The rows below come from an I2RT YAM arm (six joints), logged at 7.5 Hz.
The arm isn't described. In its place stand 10 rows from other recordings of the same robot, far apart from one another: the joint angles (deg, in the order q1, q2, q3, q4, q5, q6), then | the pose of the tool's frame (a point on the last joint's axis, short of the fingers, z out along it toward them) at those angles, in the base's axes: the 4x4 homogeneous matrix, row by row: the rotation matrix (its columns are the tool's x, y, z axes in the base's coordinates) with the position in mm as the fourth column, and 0 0 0 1 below.
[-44.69, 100.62, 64.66, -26.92, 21.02, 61.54] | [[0.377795, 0.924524, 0.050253, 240.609], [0.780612, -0.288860, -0.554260, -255.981], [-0.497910, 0.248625, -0.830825, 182.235], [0, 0, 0, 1]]
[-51.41, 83.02, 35.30, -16.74, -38.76, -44.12] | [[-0.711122, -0.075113, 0.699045, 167.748], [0.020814, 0.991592, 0.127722, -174.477], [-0.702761, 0.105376, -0.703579, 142.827], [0, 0, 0, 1]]
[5.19, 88.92, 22.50, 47.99, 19.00, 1.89] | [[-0.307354, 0.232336, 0.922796, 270.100], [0.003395, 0.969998, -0.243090, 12.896], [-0.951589, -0.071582, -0.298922, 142.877], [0, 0, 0, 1]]
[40.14, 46.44, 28.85, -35.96, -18.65, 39.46] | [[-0.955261, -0.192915, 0.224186, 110.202], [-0.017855, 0.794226, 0.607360, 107.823], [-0.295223, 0.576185, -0.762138, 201.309], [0, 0, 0, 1]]
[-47.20, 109.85, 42.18, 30.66, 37.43, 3.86] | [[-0.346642, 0.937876, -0.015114, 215.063], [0.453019, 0.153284, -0.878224, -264.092], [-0.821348, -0.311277, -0.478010, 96.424], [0, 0, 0, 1]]
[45.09, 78.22, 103.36, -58.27, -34.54, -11.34] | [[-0.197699, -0.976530, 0.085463, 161.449], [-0.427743, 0.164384, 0.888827, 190.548], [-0.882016, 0.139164, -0.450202, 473.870], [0, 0, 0, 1]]
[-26.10, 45.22, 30.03, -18.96, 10.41, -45.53] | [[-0.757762, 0.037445, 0.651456, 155.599], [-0.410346, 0.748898, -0.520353, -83.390], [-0.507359, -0.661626, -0.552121, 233.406], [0, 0, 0, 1]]
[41.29, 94.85, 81.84, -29.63, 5.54, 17.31] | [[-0.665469, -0.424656, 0.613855, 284.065], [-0.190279, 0.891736, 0.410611, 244.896], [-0.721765, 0.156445, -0.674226, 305.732], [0, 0, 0, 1]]
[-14.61, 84.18, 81.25, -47.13, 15.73, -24.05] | [[-0.845101, 0.073153, 0.529579, 298.007], [-0.185090, 0.889294, -0.418207, -87.654], [-0.501544, -0.451447, -0.738004, 340.529], [0, 0, 0, 1]]
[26.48, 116.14, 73.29, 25.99, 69.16, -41.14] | [[-0.617848, 0.312657, 0.721464, 408.380], [-0.569266, 0.455075, -0.684722, 166.263], [-0.542403, -0.833758, -0.103182, 202.732], [0, 0, 0, 1]]
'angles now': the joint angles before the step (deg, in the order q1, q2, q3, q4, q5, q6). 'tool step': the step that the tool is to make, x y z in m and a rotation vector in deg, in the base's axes. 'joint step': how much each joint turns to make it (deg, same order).
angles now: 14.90 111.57 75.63 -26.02 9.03 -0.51
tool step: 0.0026 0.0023 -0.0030 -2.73 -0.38 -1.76
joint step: 0.52 1.06 0.79 -0.22 3.48 0.76
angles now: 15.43 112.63 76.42 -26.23 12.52 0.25
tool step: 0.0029 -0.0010 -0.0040 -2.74 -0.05 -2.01
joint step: 0.04 1.14 0.74 -0.43 3.29 0.63
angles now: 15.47 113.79 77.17 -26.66 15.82 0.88
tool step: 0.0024 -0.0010 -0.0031 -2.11 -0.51 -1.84
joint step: 0.01 0.83 0.40 0.15 2.77 0.71
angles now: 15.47 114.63 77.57 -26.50 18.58 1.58
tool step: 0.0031 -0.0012 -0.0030 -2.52 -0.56 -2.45
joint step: 0.00 1.05 0.76 -0.24 3.39 1.13
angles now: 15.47 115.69 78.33 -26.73 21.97 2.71
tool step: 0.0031 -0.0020 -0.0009 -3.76 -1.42 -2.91
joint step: 0.00 0.78 0.68 0.07 4.87 0.96
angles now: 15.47 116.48 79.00 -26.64 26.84 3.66
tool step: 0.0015 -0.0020 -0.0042 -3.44 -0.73 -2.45
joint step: 0.00 0.92 0.18 0.14 4.22 0.79
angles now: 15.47 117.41 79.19 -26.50 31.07 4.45
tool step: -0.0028 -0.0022 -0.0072 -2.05 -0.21 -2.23
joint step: 0.01 0.45 -1.11 0.47 2.78 1.41
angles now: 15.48 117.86 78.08 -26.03 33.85 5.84
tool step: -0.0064 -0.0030 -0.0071 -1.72 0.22 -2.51
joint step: 0.01 -0.04 -1.74 -0.15 2.46 2.06
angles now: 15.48 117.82 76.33 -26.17 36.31 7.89
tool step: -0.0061 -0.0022 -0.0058 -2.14 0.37 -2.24
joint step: 0.12 0.04 -1.33 -0.70 2.69 1.88
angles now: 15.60 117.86 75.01 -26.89 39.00 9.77
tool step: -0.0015 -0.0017 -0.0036 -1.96 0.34 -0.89
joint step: -0.04 0.41 -0.33 -0.27 1.98 0.25
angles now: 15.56 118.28 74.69 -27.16 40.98 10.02
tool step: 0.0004 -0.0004 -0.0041 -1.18 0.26 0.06
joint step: 0.00 0.62 -0.17 0.59 0.99 -0.55
